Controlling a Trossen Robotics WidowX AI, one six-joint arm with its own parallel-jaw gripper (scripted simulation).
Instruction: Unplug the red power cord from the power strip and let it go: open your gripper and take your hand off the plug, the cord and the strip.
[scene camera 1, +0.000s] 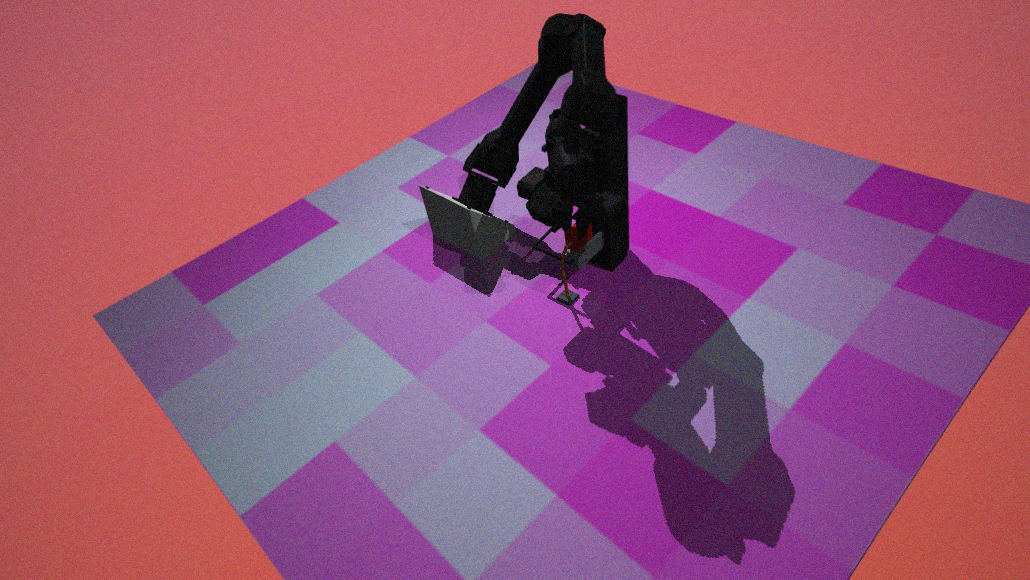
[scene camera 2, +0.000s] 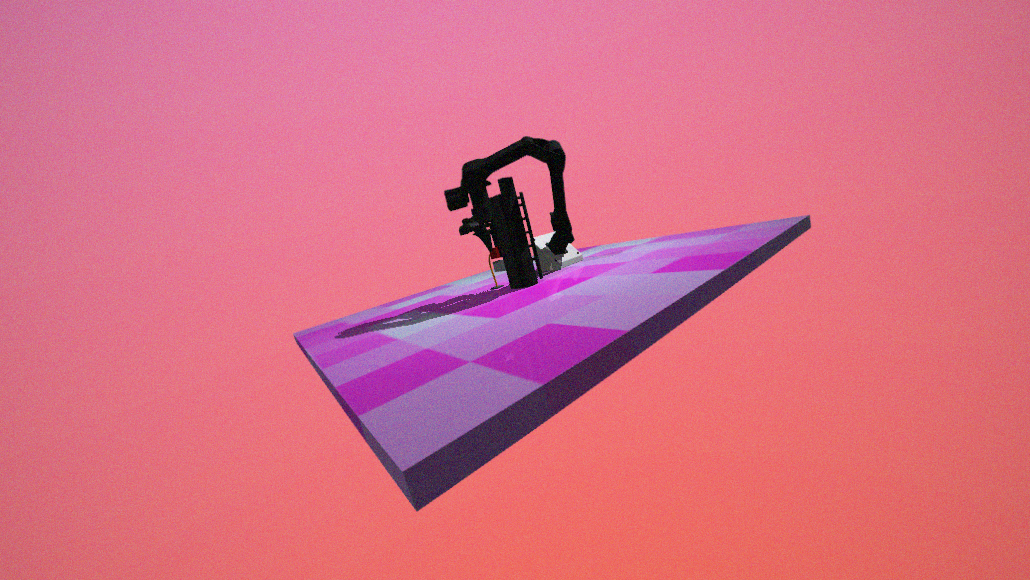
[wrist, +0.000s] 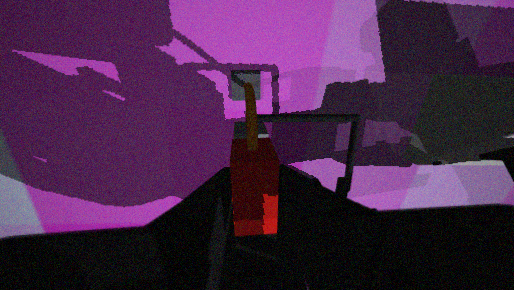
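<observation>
What I can see here is my gripper (scene camera 1: 574, 235), (scene camera 2: 494, 250), (wrist: 253, 173), visible to me from scene to wrist.
</observation>
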